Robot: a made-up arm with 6 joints. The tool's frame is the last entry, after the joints.
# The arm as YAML. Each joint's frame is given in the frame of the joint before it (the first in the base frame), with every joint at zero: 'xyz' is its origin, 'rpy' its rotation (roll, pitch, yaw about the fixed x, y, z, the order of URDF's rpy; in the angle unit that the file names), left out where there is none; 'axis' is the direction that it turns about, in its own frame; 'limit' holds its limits. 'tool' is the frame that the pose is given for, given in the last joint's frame.
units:
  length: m
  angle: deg
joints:
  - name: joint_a
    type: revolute
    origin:
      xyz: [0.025, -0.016, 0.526]
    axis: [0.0, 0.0, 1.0]
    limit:
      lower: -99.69
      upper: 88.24
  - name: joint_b
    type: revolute
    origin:
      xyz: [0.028, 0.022, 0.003]
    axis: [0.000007, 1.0, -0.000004]
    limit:
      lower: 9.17
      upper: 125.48
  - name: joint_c
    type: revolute
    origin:
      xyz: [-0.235, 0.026, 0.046]
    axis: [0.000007, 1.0, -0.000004]
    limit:
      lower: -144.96
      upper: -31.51
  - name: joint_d
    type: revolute
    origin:
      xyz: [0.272, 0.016, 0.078]
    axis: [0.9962, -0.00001, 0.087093]
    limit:
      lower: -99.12
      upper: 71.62
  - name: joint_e
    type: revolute
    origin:
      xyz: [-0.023, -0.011, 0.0]
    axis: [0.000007, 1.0, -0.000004]
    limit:
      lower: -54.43
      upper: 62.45
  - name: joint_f
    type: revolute
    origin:
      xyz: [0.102, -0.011, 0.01]
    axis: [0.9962, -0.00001, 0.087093]
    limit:
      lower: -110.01
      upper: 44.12
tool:
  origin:
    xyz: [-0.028, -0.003, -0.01]
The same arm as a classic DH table. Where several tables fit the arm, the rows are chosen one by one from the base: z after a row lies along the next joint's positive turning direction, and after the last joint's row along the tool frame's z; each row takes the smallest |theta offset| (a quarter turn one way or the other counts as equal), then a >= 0, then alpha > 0; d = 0 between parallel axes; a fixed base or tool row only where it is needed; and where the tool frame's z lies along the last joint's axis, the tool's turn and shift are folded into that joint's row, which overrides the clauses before.
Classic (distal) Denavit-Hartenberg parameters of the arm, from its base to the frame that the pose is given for. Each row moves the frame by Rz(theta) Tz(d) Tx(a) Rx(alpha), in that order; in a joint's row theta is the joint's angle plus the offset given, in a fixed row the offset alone. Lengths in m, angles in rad.
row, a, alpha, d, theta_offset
base (fixed), 0.0297, 0, 0, -0.5693
joint_a, 0.028, -1.5708, 0.529, 0.5693
joint_b, -0.2395, 0, 0, 0.1933
joint_c, -0.054, 1.5708, 0.064, 1.2903
joint_d, -0.002, -1.5708, 0.2548, 0
joint_e, -0.0011, 1.5708, -0.022, 0
joint_f, 0.003, 1.4836, 0.0744, -1.5708
tool (fixed), 0, 0, -0.0076, 1.5708
Joint limits (rad, base to tool): -1.7399..1.5401 0.16..2.19 -2.53..-0.55 -1.73..1.25 -0.95..1.09 -1.92..0.77

